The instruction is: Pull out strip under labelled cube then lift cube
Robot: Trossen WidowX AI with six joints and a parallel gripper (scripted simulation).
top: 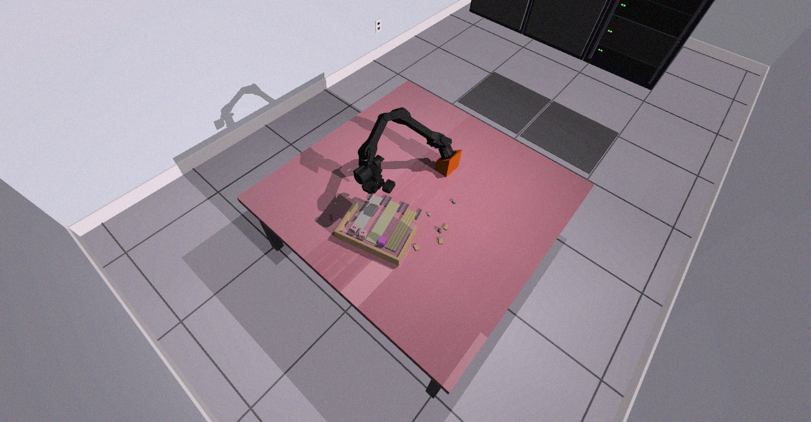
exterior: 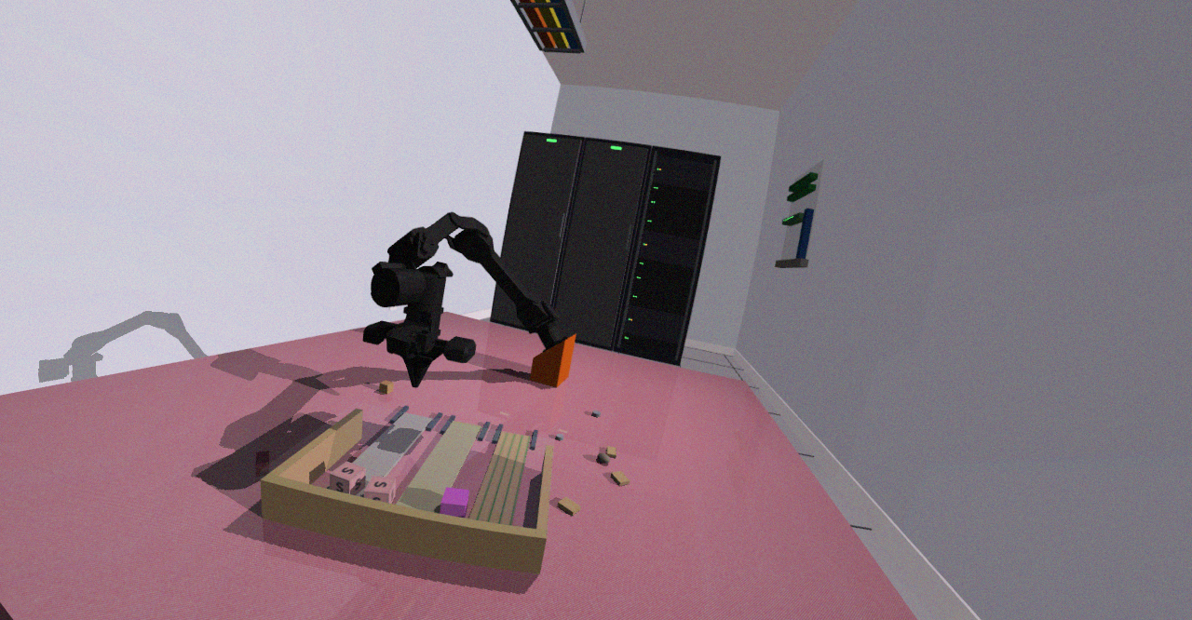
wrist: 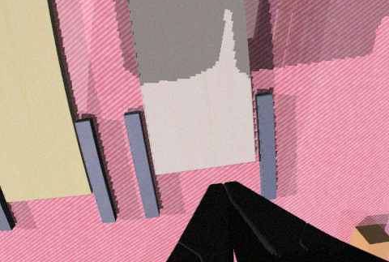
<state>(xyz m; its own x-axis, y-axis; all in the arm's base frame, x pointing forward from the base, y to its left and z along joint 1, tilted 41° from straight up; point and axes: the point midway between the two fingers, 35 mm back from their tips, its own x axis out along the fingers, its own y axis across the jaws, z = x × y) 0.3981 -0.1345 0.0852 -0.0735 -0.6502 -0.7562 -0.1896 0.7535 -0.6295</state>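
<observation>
Right now the pale strip is 90 mm ahead of my gripper tip, 70 mm below it and 20 mm to the left of it.
</observation>
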